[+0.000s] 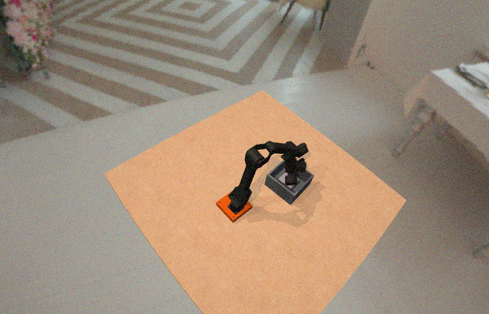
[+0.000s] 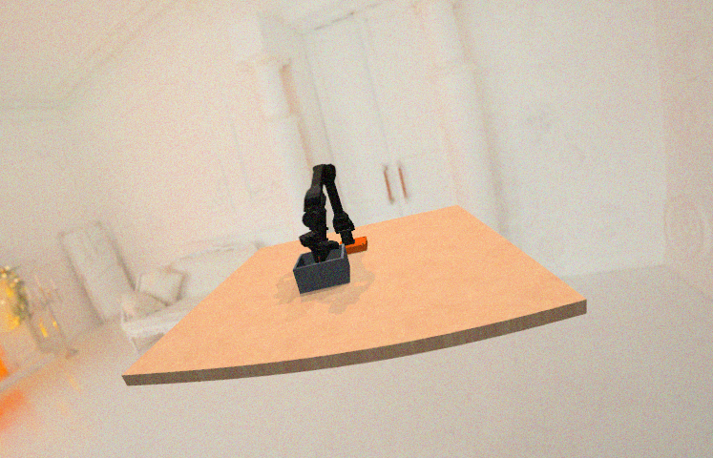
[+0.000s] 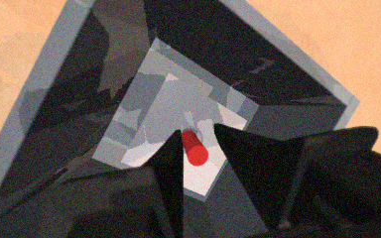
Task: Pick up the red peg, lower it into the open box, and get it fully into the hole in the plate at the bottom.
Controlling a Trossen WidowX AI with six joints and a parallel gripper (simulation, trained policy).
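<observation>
Now: gripper tip 10 mm to the right of the red peg. The rest, counted from my gripper tip: grey box: 10 mm to the left, 40 mm below; then pale plate: 10 mm to the left, 20 mm below.
</observation>
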